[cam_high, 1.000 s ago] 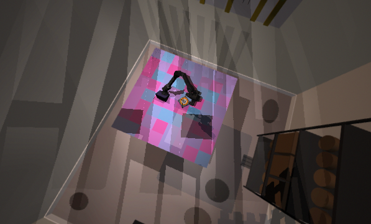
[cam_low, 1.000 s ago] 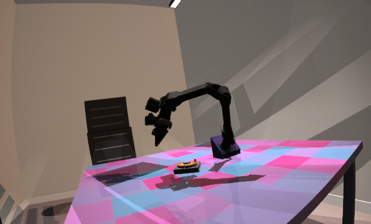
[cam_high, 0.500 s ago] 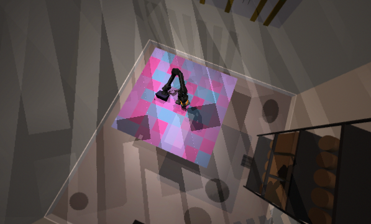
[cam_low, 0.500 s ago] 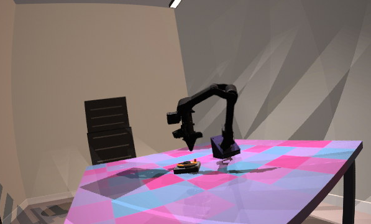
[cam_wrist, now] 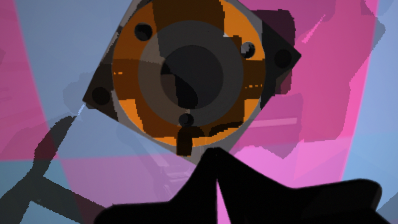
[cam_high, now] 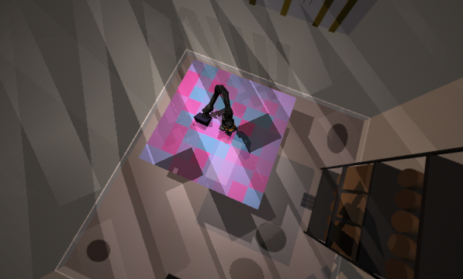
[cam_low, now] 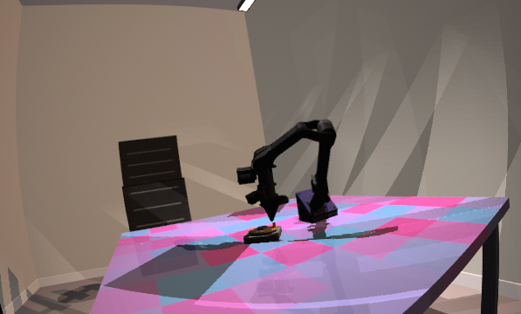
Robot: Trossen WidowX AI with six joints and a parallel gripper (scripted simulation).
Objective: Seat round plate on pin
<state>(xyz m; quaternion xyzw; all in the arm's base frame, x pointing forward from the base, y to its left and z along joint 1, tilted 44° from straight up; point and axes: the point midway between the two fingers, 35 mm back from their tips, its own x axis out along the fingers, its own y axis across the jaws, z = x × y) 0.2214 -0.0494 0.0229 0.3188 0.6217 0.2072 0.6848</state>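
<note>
My gripper tip is 30 mm short of the round orange plate, 10 mm to the right of it and 10 mm above it. Round my gripper tip: dark square base 50 mm ahead, 30 mm below.
</note>
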